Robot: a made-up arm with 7 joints.
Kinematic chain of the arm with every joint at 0, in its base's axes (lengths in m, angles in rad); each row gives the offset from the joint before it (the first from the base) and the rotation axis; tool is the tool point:
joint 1: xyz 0 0 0.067 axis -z
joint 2: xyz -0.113 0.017 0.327 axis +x
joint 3: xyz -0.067 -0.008 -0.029 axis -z
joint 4: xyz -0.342 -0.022 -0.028 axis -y
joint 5: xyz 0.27 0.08 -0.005 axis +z
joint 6: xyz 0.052 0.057 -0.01 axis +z
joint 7: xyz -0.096 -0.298 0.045 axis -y
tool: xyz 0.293 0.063 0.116
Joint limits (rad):
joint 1: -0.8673..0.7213
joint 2: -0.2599..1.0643
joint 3: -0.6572..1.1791
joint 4: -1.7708..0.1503
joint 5: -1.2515..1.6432
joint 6: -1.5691..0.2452
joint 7: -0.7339..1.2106
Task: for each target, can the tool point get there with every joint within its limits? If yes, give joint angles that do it. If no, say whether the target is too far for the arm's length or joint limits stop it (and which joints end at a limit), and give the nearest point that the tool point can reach.
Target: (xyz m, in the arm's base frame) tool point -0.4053 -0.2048 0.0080
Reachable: yes | joints -0.3110 0.0132 0.4866 -1.4644 -0.0311 -0.6402 -0.1244
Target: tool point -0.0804 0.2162 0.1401
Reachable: yes | joints 0.3905 0.9569 -0.1209 -1.4195 0.0573 -0.4457 0.7564
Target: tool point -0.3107 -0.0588 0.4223
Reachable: yes | joints -0.1505 0.2356 0.6225 -0.6788 0.0916 -1.4040 0.2747
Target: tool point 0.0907 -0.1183 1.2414
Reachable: no: joint limits stop it (at a limit: joint 1, joint 2, joint 3, joint 4, joint 6, joint 7) | nearest point -0.0129 -0.1206 0.8526 | short by 0.402 m
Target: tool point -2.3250 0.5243 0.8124
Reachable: no: too far | nearest point -0.9129 0.2059 0.4365 | short by 1.496 m
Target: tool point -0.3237 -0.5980 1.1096
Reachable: no: joint limits stop it (at a limit: joint 1, joint 4, joint 6, joint 7) | nearest point -0.2363 -0.3829 0.7791 | short by 0.404 m
